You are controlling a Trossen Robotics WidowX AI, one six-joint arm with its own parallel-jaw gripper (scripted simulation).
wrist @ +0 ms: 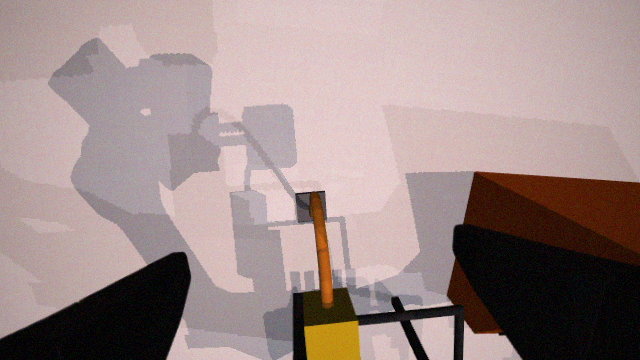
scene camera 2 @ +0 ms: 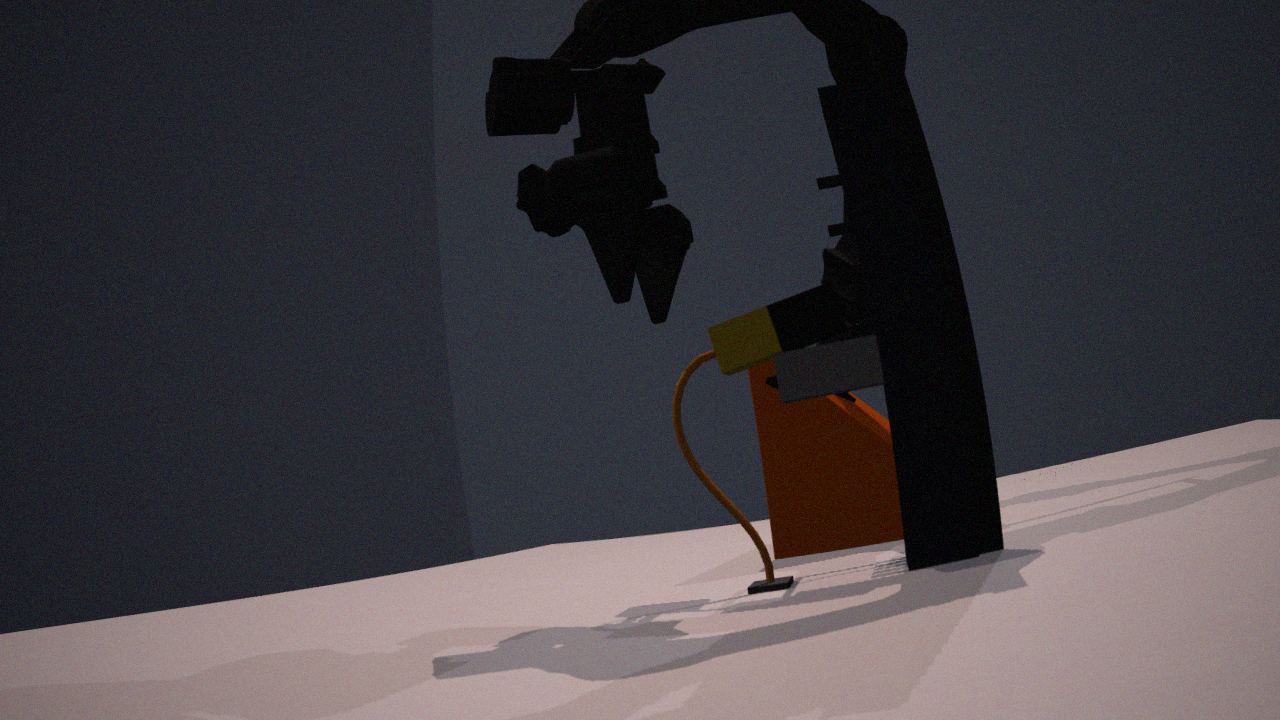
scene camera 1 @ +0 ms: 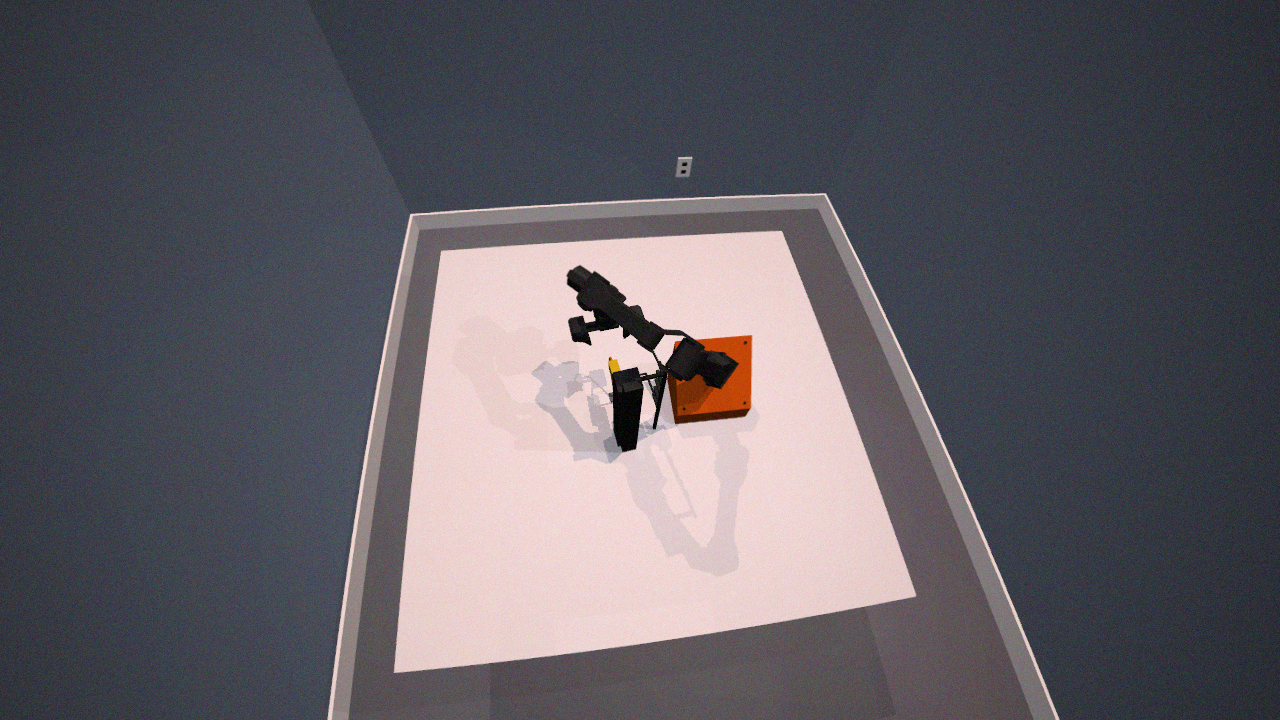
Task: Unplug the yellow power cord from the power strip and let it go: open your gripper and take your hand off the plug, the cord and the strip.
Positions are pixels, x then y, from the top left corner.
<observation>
gripper: wrist; scene camera 2; scene camera 1 607,340
same spot on gripper: (wrist: 538,294) = (scene camera 2: 648,279)
</observation>
